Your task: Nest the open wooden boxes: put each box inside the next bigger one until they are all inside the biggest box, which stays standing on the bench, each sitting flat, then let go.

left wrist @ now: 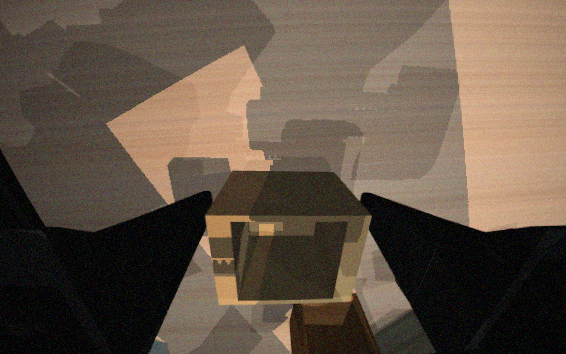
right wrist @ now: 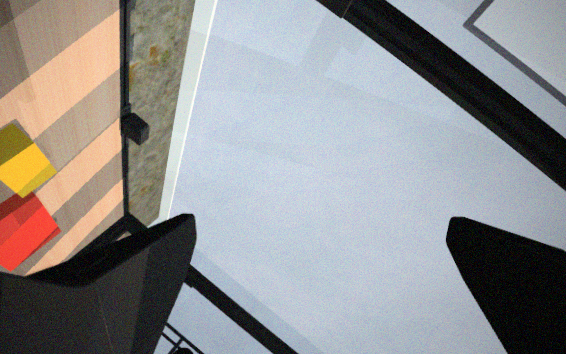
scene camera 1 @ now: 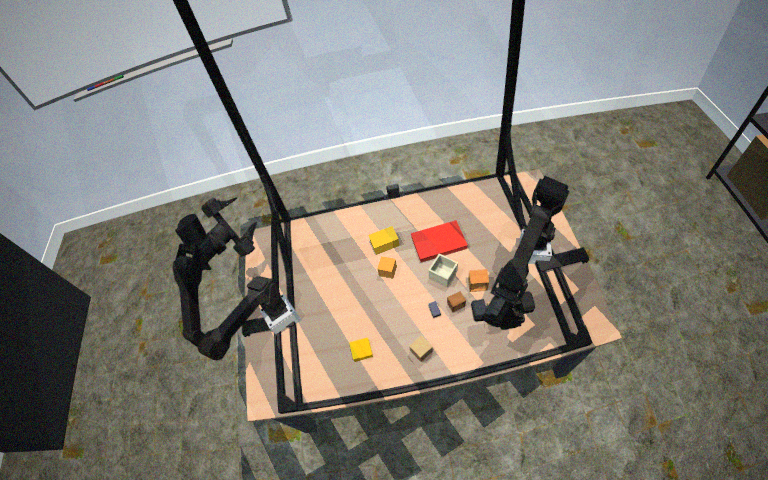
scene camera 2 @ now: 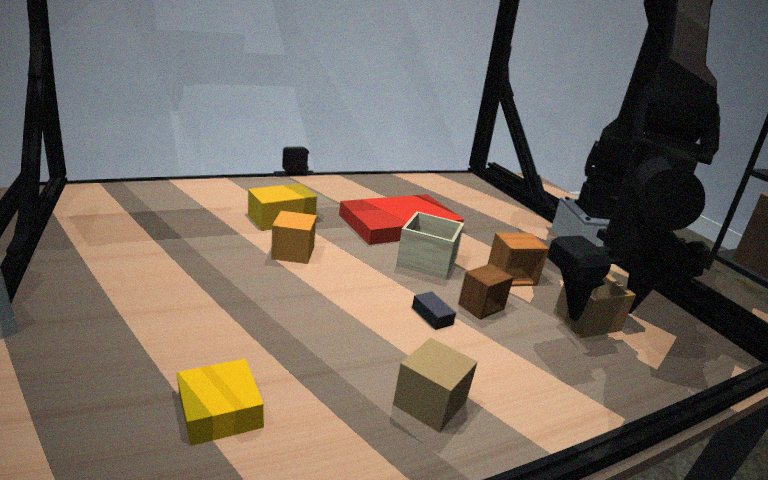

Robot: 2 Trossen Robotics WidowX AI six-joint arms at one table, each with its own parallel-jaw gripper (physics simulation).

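Places are measured from the left arm's base along level axes (x ahead, y left, z up), in metres.
Pixels of known places: left gripper, fingertip midpoint: [left wrist: 287, 199] [scene camera 2: 601, 315]; right gripper, fingertip midpoint: [right wrist: 322, 228] [scene camera 1: 246, 210]; left arm's base at its link origin: [scene camera 2: 597, 210]; right arm's base at its link origin: [scene camera 1: 276, 310].
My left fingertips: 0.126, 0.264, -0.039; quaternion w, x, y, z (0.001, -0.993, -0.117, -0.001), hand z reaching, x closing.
For each thing: its middle in the pictures, then the offset to it from my left fingertips, as dx, dy, dz.
- tan open box at the middle of its body: [left wrist: 284, 229] [scene camera 2: 593, 304] +0.003, -0.018, +0.005
- pale green open box at the middle of its body: [scene camera 2: 430, 244] [scene camera 1: 443, 270] +0.189, -0.154, +0.006
- orange open box at the middle of its body: [left wrist: 329, 342] [scene camera 2: 516, 259] [scene camera 1: 478, 280] +0.071, -0.123, +0.007
- red slab at the middle of its body: [scene camera 2: 401, 217] [right wrist: 17, 232] [scene camera 1: 438, 241] +0.213, -0.281, -0.010
- orange block at the middle of its body: [scene camera 2: 294, 236] [scene camera 1: 387, 267] +0.379, -0.155, +0.002
- dark blue block at the middle of its body: [scene camera 2: 433, 310] [scene camera 1: 434, 309] +0.208, -0.020, -0.014
- olive cube at the middle of its body: [scene camera 2: 434, 383] [scene camera 1: 421, 348] +0.236, +0.121, +0.002
A tan open box [scene camera 2: 589, 318] [left wrist: 295, 192] stands upright between the spread fingers of my left gripper [scene camera 1: 504, 315] [scene camera 2: 604, 308] [left wrist: 287, 199], which is open around its rim. The gripper hides this box in scene camera 1. A pale green open box [scene camera 1: 442, 270] [scene camera 2: 427, 251] stands upright, opening up. An orange open box [scene camera 1: 478, 278] [scene camera 2: 518, 243] [left wrist: 332, 342] and a smaller brown one [scene camera 1: 455, 300] [scene camera 2: 478, 291] lie on their sides. My right gripper [scene camera 1: 243, 211] [right wrist: 322, 228] is open and empty, off the bench at the left.
A red slab [scene camera 1: 438, 240] [scene camera 2: 390, 215] [right wrist: 30, 230] lies behind the green box. Yellow blocks [scene camera 1: 384, 240] [scene camera 2: 226, 390], an orange block [scene camera 1: 386, 266] [scene camera 2: 294, 237], a dark blue block [scene camera 1: 434, 309] [scene camera 2: 433, 309] and an olive cube [scene camera 1: 420, 347] [scene camera 2: 436, 382] stand around. Black frame bars [scene camera 1: 430, 387] edge the bench.
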